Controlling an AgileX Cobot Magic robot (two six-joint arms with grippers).
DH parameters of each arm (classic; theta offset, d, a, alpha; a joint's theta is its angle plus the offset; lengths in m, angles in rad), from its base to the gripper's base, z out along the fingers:
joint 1: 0 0.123 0 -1.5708
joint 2: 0.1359 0 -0.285 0
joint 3: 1.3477 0 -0.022 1.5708
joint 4: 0 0.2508 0 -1.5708
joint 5: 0 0 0.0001 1.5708
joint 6: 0 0.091 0 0
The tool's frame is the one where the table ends.
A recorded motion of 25 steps. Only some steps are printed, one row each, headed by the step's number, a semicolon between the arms.
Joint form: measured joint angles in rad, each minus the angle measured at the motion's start. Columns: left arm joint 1, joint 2, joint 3, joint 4, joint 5, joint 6; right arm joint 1, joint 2, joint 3, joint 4, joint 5, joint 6.
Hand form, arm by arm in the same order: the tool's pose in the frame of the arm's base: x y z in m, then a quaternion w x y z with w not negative. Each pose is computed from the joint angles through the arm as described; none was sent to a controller.
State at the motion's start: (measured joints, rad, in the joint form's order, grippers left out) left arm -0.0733 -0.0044 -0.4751 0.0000 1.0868 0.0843; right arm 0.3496 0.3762 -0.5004 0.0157 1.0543 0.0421
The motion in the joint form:
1: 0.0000 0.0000 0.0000 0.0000 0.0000 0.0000; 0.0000 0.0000 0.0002 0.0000 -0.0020 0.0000
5: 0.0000 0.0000 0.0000 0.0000 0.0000 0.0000; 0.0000 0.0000 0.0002 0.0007 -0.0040 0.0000
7: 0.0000 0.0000 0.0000 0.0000 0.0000 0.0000; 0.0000 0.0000 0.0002 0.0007 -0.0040 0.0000
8: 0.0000 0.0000 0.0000 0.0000 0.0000 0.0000; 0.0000 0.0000 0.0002 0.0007 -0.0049 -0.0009
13: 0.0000 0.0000 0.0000 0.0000 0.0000 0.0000; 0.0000 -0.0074 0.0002 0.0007 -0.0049 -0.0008
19: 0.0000 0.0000 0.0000 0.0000 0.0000 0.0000; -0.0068 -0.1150 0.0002 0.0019 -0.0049 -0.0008
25: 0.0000 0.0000 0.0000 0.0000 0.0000 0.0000; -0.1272 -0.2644 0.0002 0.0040 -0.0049 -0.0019
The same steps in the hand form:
1: -0.0038 0.0003 0.2683 0.50151 0.06810 0.86247 0.00276; 0.0491 0.0192 0.2689 0.34846 -0.14187 0.92331 0.07704
5: -0.0038 0.0003 0.2683 0.50151 0.06810 0.86247 0.00276; 0.0493 0.0193 0.2690 0.34931 -0.14176 0.92297 0.07756
7: -0.0038 0.0003 0.2683 0.50151 0.06810 0.86247 0.00276; 0.0493 0.0193 0.2690 0.34931 -0.14176 0.92297 0.07756
8: -0.0038 0.0003 0.2683 0.50151 0.06810 0.86247 0.00276; 0.0493 0.0194 0.2690 0.34976 -0.14214 0.92275 0.07748
13: -0.0038 0.0003 0.2683 0.50151 0.06810 0.86247 0.00276; 0.0483 0.0190 0.2694 0.35314 -0.14192 0.92143 0.07817
19: -0.0038 0.0003 0.2683 0.50151 0.06810 0.86247 0.00276; 0.0333 0.0134 0.2741 0.40198 -0.13604 0.90129 0.08708
25: -0.0038 0.0003 0.2683 0.50151 0.06810 0.86247 0.00276; 0.0123 0.0044 0.2778 0.47268 -0.07967 0.87464 0.07235

